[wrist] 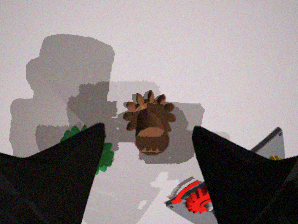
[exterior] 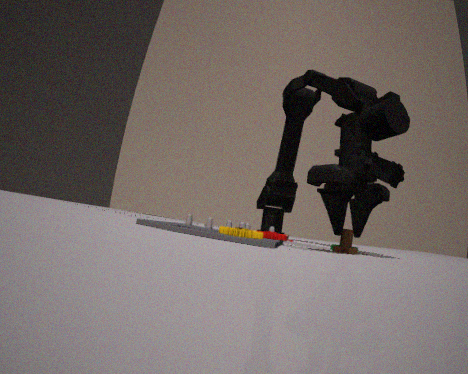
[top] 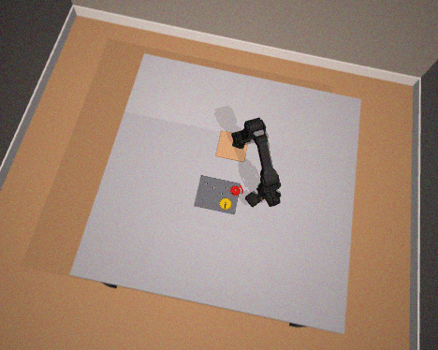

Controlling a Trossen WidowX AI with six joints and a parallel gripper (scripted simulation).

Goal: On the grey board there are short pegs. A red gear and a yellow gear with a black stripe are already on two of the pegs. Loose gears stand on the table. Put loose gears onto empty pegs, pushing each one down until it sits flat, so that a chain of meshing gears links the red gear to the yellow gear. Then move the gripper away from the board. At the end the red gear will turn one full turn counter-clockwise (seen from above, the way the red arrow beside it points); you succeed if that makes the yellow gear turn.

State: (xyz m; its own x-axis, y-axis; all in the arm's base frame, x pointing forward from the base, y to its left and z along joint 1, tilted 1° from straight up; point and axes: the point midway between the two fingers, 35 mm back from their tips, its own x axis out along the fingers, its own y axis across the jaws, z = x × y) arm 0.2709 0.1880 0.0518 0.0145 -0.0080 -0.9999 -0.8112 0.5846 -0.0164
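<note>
Now: the brown gear 10 mm below my gripper tip. Round my gripper tip: green gear 70 mm behind, 10 mm below; then yellow gear 80 mm ahead, 160 mm to the right, 10 mm below; then red gear 130 mm to the right, 10 mm below.
</note>
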